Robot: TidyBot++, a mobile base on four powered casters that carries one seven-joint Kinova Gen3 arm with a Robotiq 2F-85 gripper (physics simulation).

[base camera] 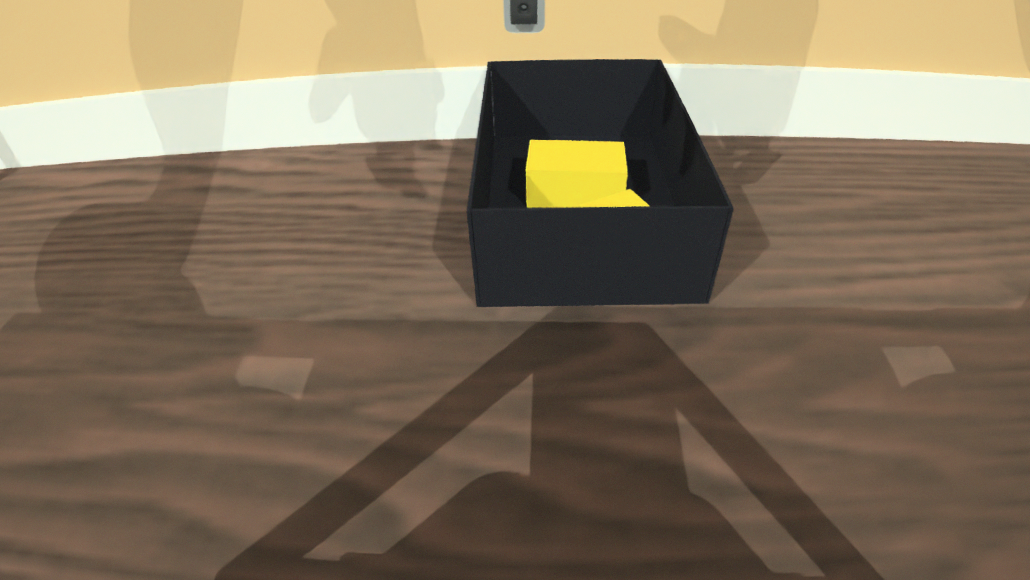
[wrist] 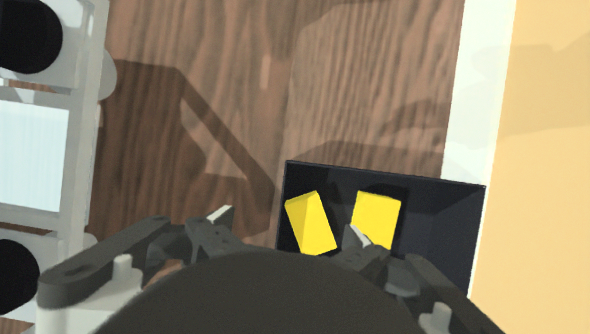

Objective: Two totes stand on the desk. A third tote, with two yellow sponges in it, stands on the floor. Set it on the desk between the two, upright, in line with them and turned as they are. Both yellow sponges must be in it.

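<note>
The black tote (base camera: 594, 257) (wrist: 435, 220) stands upright on the wooden floor, near the wall. Two yellow sponges lie in it: one sponge (base camera: 576, 172) (wrist: 376, 216) near its middle, the other sponge (base camera: 630, 198) (wrist: 311, 223) slanted close to its near end wall. My gripper (wrist: 288, 227) is open and empty, seen from above in the wrist view. It hangs above the tote's near end, with one fingertip over floor and the other over the tote in that view. The gripper does not show in the base view. The desk and its two totes do not show.
The yellow wall (base camera: 252, 43) (wrist: 545, 200) with a white baseboard (base camera: 273, 108) (wrist: 480, 100) runs close behind the tote. A dark socket (base camera: 524, 10) is on the wall. Part of my mobile base (wrist: 82, 150) shows at the left of the wrist view. Shadows fall across the floor.
</note>
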